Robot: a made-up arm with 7 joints.
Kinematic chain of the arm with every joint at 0, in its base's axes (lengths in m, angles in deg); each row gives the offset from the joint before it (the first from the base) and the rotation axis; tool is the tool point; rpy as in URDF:
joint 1: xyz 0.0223 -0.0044 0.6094 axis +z
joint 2: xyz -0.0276 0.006 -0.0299 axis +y
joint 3: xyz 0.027 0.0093 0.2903 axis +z
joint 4: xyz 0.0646 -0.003 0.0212 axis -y
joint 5: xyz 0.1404 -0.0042 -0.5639 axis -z
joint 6: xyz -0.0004 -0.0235 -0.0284 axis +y
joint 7: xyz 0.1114 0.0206 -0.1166 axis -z
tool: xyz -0.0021 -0.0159 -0.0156 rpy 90 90 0
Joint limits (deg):
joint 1: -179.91..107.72
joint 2: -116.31..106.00
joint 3: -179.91..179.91
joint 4: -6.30..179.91
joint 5: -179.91..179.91
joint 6: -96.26..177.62
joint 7: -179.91..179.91
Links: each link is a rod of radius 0.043 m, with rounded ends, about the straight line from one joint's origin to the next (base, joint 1, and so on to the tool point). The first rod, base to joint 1, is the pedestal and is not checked.
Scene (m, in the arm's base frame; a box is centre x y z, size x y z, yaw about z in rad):
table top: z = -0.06
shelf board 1: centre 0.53 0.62 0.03 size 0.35 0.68 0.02 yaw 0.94
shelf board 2: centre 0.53 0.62 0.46 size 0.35 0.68 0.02 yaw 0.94
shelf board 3: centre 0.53 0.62 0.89 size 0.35 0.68 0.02 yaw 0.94
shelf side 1: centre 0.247 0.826 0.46 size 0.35 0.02 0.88 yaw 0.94
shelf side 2: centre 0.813 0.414 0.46 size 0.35 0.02 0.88 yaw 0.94
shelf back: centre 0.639 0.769 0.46 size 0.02 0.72 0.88 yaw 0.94
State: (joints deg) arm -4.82 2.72 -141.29 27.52 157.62 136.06 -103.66
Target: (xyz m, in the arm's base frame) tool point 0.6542 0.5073 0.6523
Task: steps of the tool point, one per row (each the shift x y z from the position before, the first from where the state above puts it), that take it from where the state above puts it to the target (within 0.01 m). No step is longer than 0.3 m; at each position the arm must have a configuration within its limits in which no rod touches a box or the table.
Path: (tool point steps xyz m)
1: 0.2468 -0.1694 0.0070
2: 0.2910 -0.0275 0.0122
3: 0.2604 0.1139 0.0181
4: 0.1670 0.2180 0.0236
5: 0.0399 0.2616 0.0276
6: -0.0864 0.2384 0.0292
7: 0.0604 0.0555 0.0078
8: 0.0527 0.0609 0.0034
9: 0.0425 0.0666 -0.0020
10: 0.0302 0.0714 -0.0091

